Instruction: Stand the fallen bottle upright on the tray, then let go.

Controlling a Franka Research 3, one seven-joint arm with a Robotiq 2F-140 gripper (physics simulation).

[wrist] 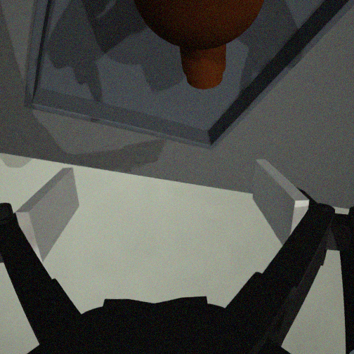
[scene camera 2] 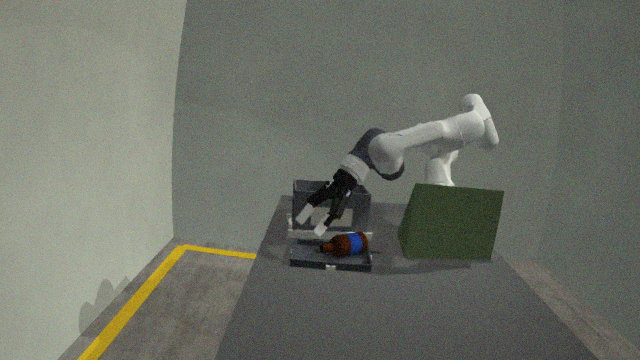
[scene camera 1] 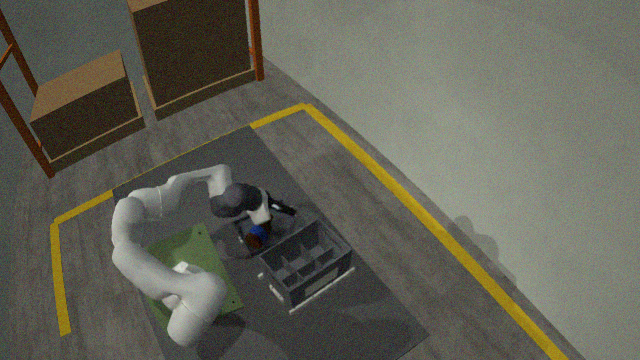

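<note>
The brown bottle with a blue band (scene camera 1: 257,236) (scene camera 2: 350,244) (wrist: 200,25) lies on its side in the shallow dark tray (scene camera 1: 286,226) (scene camera 2: 305,262) (wrist: 120,119). In the scene camera 2 view its neck points left and its base lies to the right. In the wrist view its neck points down toward the fingers, and the body runs out at the top edge. My gripper (scene camera 2: 312,221) (wrist: 163,183) is open and empty. It is tilted and hangs above the tray, near the neck side of the bottle, apart from it. In the scene camera 1 view the arm's wrist partly hides the bottle.
A dark box with compartments (scene camera 1: 302,260) (scene camera 2: 361,210) stands right beside the tray, with pale bars on its sides. A green block (scene camera 1: 215,270) (scene camera 2: 452,222) stands on the other side, near the arm. Shelving with brown boxes (scene camera 1: 195,55) stands farther off.
</note>
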